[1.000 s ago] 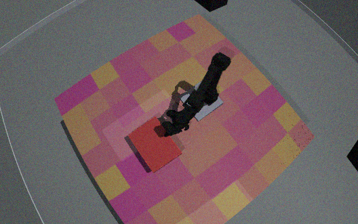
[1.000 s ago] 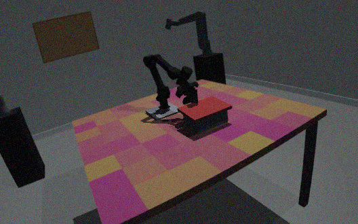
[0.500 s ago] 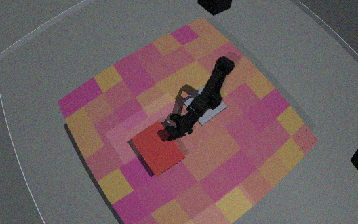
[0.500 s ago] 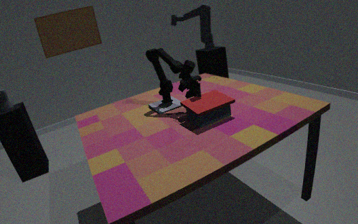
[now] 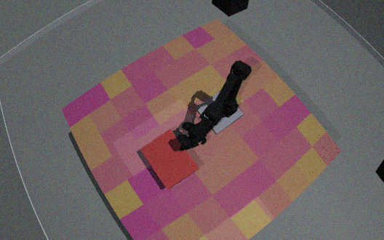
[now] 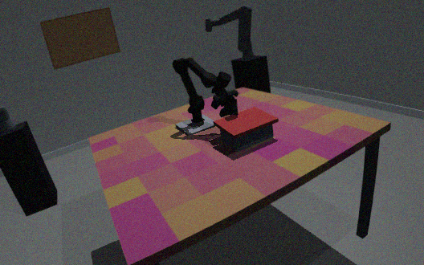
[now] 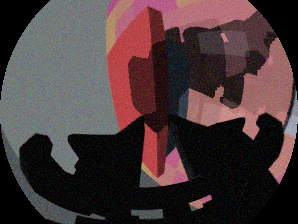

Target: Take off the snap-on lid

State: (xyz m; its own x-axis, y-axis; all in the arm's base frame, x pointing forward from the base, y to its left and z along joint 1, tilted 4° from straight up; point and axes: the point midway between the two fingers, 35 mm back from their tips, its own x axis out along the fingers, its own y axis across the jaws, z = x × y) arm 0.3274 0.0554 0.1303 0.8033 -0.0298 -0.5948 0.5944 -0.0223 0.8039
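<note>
My gripper tip is 8 cm short of the red lid. Also, from my gripper tip: dark blue storage box 7 cm ahead, 6 cm below.
</note>
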